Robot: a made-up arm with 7 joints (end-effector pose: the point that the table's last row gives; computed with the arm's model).
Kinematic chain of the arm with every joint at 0, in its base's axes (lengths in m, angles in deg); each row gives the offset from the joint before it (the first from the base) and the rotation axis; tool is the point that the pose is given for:
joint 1: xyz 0 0.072 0 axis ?
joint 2: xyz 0 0.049 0 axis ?
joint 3: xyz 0 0 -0.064 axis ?
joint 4: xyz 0 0 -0.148 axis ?
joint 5: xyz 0 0 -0.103 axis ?
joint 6: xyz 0 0 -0.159 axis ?
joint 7: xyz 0 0 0 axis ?
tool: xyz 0 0 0
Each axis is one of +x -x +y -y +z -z.
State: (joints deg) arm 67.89 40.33 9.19 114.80 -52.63 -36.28 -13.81
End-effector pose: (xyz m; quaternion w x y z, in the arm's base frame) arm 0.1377 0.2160 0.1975 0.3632 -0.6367 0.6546 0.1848
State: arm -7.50 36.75 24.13 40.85 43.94 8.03 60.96
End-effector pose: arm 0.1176 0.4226 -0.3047 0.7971 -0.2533 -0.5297 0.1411
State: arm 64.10 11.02 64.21 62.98 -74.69 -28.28 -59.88
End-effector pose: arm 0.3005 0.3906 -0.0330 0.0849 0.7068 -0.5621 0.4210
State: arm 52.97 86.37 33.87 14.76 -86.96 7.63 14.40
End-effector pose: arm 0.0273 0.5878 0.0489 0.7182 0.6949 0.0133 0.0329
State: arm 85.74 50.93 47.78 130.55 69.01 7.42 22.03
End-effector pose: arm -0.0780 0.2463 0.1400 0.3880 -0.0818 0.8813 0.2572
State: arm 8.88 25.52 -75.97 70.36 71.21 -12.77 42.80
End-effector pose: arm 0.1168 0.0342 -0.3602 0.6819 -0.6547 -0.2782 -0.1701
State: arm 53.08 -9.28 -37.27 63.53 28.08 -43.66 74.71
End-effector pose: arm 0.3532 -0.0722 -0.0319 0.0429 0.4050 0.6874 0.6013
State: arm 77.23 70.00 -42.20 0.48 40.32 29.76 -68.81
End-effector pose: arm 0.1598 0.5659 -0.0346 0.4231 0.7165 -0.0130 0.5545
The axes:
joint 1: -y
joint 2: +x
joint 3: +z
joint 4: -y
joint 5: +z
joint 6: +y
joint 7: -x

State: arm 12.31 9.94 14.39 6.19 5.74 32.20 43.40
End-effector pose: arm 0.1257 0.2095 -0.4477 0.9139 -0.3438 0.0238 0.2144
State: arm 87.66 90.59 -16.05 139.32 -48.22 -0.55 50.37
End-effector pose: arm 0.0537 0.1348 0.1621 0.0449 0.8794 -0.2179 -0.4210
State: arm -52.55 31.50 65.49 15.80 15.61 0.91 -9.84
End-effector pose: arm -0.2692 0.4188 -0.2435 0.7207 0.5532 0.0908 0.4079
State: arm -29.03 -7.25 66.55 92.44 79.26 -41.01 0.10
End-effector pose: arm -0.0203 0.3339 -0.2513 0.1268 0.3288 -0.6918 0.6302
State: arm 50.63 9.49 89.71 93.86 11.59 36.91 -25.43
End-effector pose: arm 0.1157 0.4109 -0.0932 0.3045 0.0949 -0.4841 0.8148
